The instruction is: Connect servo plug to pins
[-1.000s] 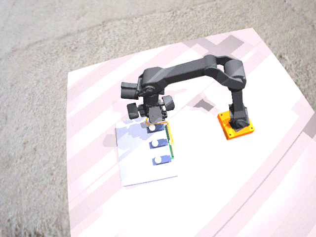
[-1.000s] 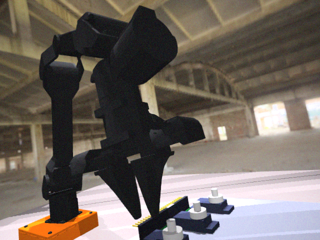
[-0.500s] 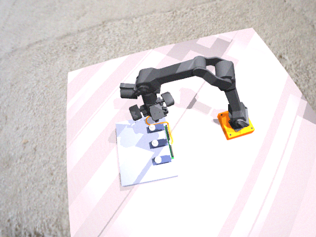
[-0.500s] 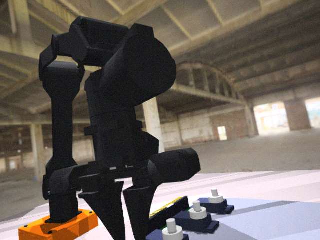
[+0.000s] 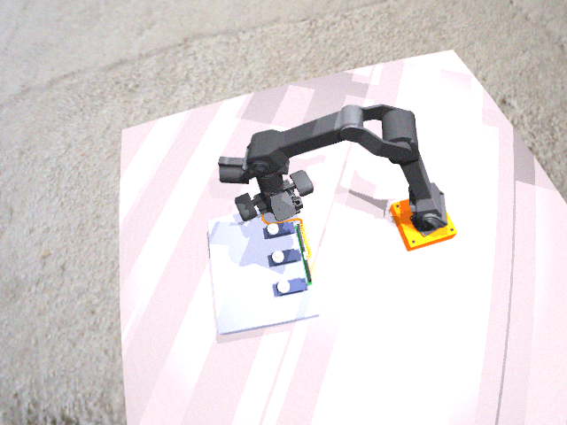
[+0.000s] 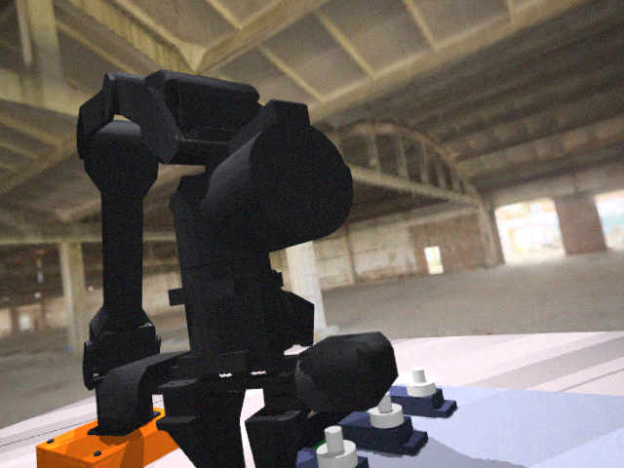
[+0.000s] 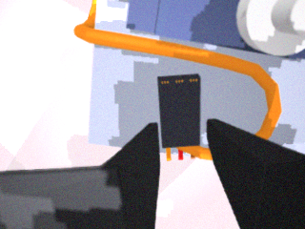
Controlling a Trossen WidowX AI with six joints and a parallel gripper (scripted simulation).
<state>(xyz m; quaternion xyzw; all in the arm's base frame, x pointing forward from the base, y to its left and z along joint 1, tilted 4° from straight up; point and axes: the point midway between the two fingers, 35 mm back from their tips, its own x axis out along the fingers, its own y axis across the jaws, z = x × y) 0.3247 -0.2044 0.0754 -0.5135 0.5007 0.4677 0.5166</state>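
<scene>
The white band lies 150 mm to the left of my gripper tip and 20 mm above it. Round my gripper tip: black pin header (140 mm to the left, 10 mm behind, 10 mm above); then red dot (160 mm to the left, 20 mm above); then pale holder plate (150 mm ahead, 100 mm to the left, 30 mm below).
</scene>
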